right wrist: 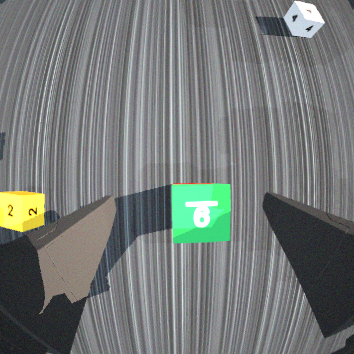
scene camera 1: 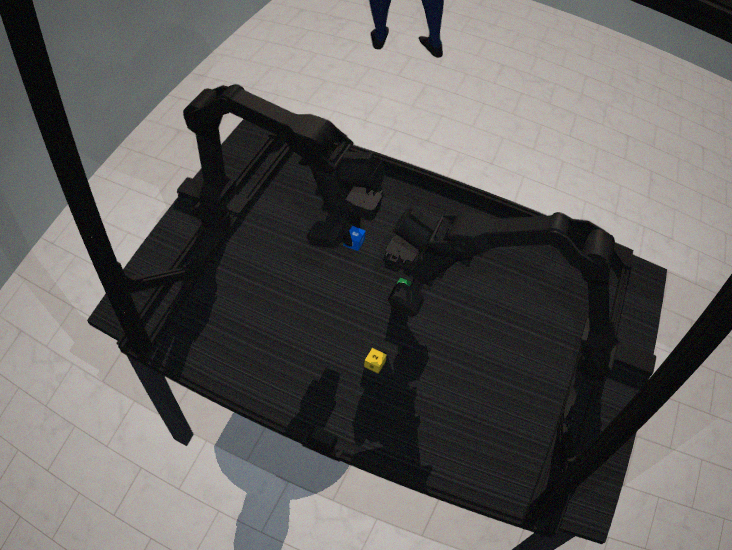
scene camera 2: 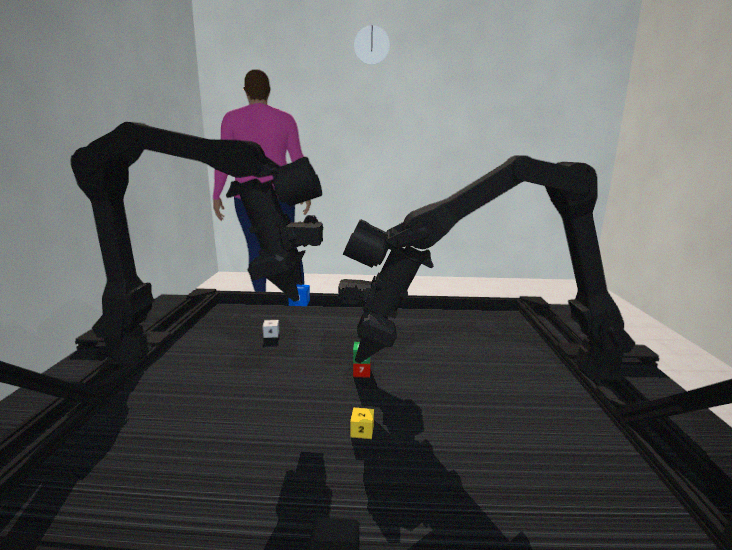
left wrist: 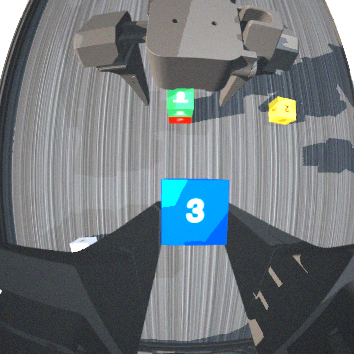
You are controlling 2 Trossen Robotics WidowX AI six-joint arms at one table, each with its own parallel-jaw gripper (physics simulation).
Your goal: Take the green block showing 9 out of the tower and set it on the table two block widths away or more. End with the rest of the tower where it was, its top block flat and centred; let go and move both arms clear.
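Seen in the pictures: left gripper, fingertip midpoint: (scene camera 1: 353,239) (scene camera 2: 298,297) (left wrist: 191,208); right gripper, fingertip midpoint: (right wrist: 191,201) (scene camera 2: 358,349) (left wrist: 184,102); left arm's base, origin of the base link: (scene camera 1: 215,224) (scene camera 2: 128,355); right arm's base, origin of the base link: (scene camera 1: 591,370) (scene camera 2: 597,370).
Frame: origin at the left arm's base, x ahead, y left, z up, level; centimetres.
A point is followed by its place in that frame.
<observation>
The green block (scene camera 1: 402,281) @(y 1.1, x 45.8, z 3.9 cm) (scene camera 2: 356,350) @(y -1.3, x 45.6, z 3.7 cm) (left wrist: 180,102) @(y 0.2, x 45.8, z 3.8 cm) (right wrist: 201,212) @(y 0.3, x 46.5, z 3.8 cm) sits on the red block (scene camera 2: 361,370) @(y -1.3, x 46.5, z -0.5 cm) (left wrist: 180,120) @(y 0.1, x 45.0, z -0.8 cm), and its top face carries the underlined 9. My right gripper (scene camera 2: 360,358) @(y -0.2, x 46.0, z 3.4 cm) (left wrist: 184,102) @(y -0.2, x 46.0, z 3.4 cm) (right wrist: 191,201) @(y -0.2, x 46.0, z 3.4 cm) is open over the tower, with one finger on each side of the green block and a gap at both sides in the right wrist view. It partly hides the green block in both scene views. My left gripper (scene camera 1: 353,238) @(y -0.4, x 35.1, z 13.7 cm) (scene camera 2: 298,296) @(y -0.4, x 35.1, z 13.7 cm) is shut on the blue block (scene camera 1: 357,235) @(y -0.6, x 35.9, z 15.5 cm) (scene camera 2: 302,293) @(y -2.0, x 36.1, z 15.0 cm) (left wrist: 195,212) @(y -0.4, x 35.3, z 15.5 cm) showing 3, held above the table, apart from the tower.
A yellow block (scene camera 1: 375,360) @(y -16.8, x 47.7, z 0.9 cm) (scene camera 2: 361,423) @(y -17.8, x 47.4, z 0.7 cm) (left wrist: 282,110) @(y -15.4, x 46.9, z 1.0 cm) (right wrist: 22,210) @(y -14.6, x 47.3, z 0.9 cm) showing 2 stands on the table in front of the tower in scene camera 2. A white block (scene camera 2: 270,328) @(y 13.7, x 25.1, z 0.4 cm) (left wrist: 83,244) @(y 14.6, x 26.2, z 1.0 cm) (right wrist: 304,20) @(y 14.0, x 26.5, z 0.7 cm) stands behind and left of it. The two wrists are close together.
</observation>
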